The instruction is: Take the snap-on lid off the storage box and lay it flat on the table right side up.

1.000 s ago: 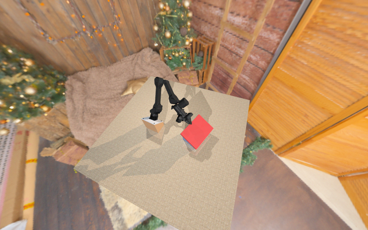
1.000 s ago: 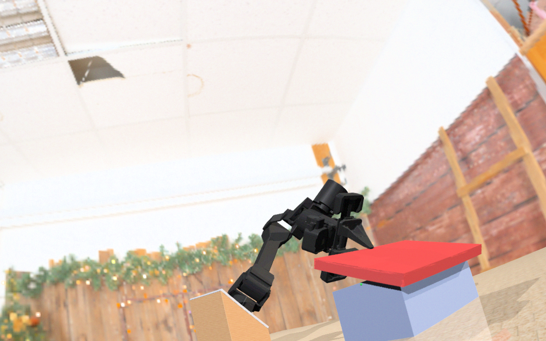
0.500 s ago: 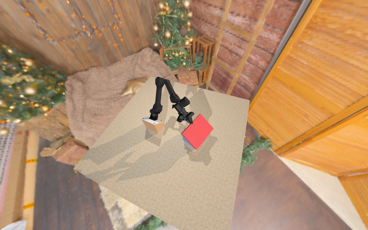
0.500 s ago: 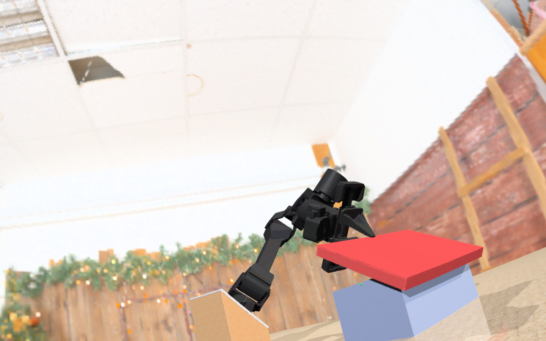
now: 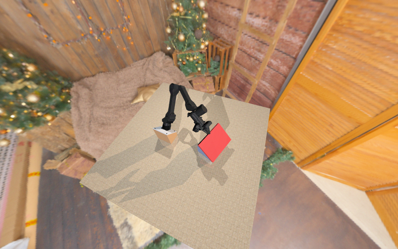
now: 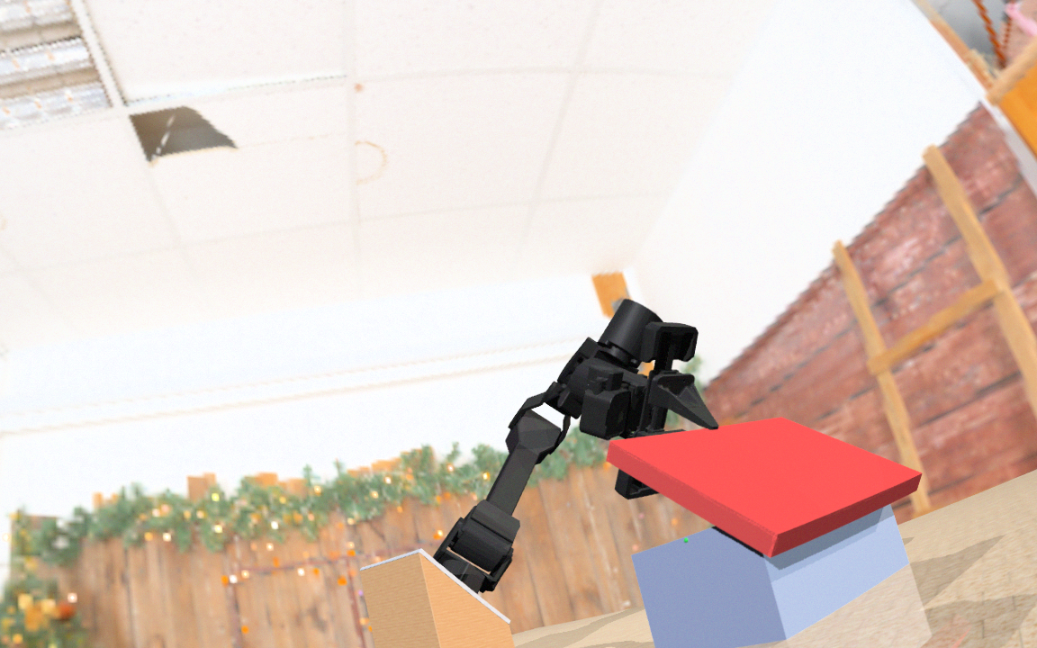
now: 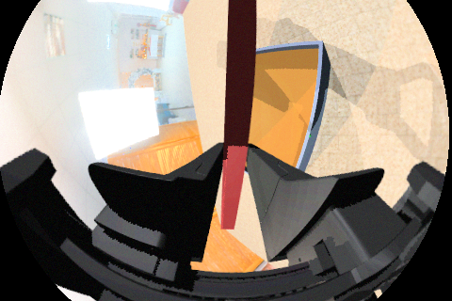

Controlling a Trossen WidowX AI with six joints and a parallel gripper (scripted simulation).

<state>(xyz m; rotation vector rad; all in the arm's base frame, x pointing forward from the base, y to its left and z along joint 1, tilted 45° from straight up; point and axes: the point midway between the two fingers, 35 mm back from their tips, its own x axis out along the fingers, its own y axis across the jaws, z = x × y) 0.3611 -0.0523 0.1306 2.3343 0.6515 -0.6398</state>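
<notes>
My gripper tip is now 60 mm short of the red lid, 20 mm to the left of it and 50 mm above it. The rest, counted from my gripper tip: pale blue storage box: 30 mm ahead, 10 mm to the right, 130 mm below.
</notes>
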